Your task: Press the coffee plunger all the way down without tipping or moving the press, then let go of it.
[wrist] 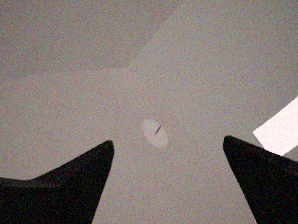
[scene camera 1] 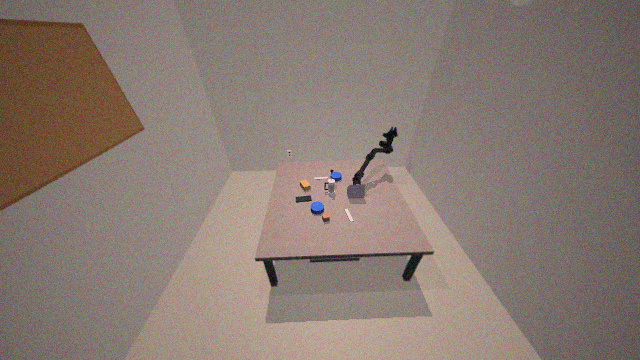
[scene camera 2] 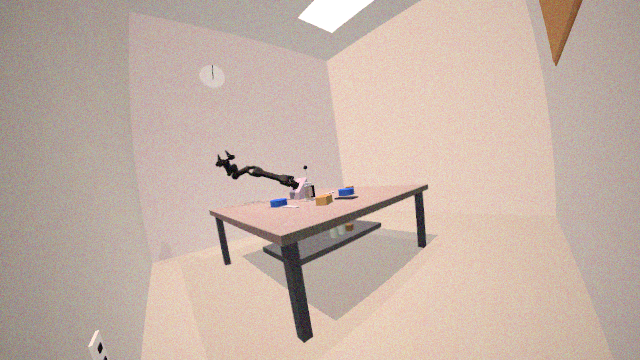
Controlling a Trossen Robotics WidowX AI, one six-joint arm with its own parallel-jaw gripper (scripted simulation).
My gripper [wrist: 168,144] is open, with nothing in its grasp. I also see a shelf [scene camera 2: 316,246].
